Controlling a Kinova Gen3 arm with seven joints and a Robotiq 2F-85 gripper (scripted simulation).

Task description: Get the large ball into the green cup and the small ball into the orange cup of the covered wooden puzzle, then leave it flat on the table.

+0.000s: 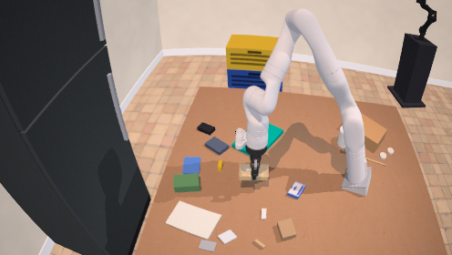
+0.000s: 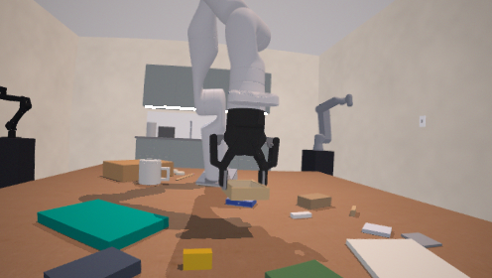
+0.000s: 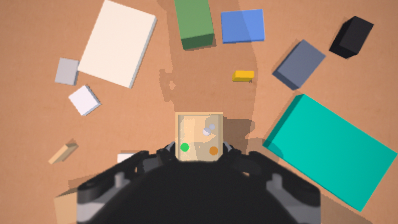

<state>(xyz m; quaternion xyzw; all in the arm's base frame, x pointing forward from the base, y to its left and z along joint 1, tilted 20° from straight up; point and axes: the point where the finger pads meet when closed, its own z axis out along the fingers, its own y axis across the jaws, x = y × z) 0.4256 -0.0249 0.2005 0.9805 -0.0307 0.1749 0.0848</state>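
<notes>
My hand is 2 cm above the covered wooden puzzle. Also, from my hand: yellow block (13 cm ahead, 11 cm to the right, 8 cm below); then teal slab (5 cm behind, 26 cm to the right, 8 cm below); then green block (27 cm ahead, 1 cm to the right, 7 cm below).
</notes>
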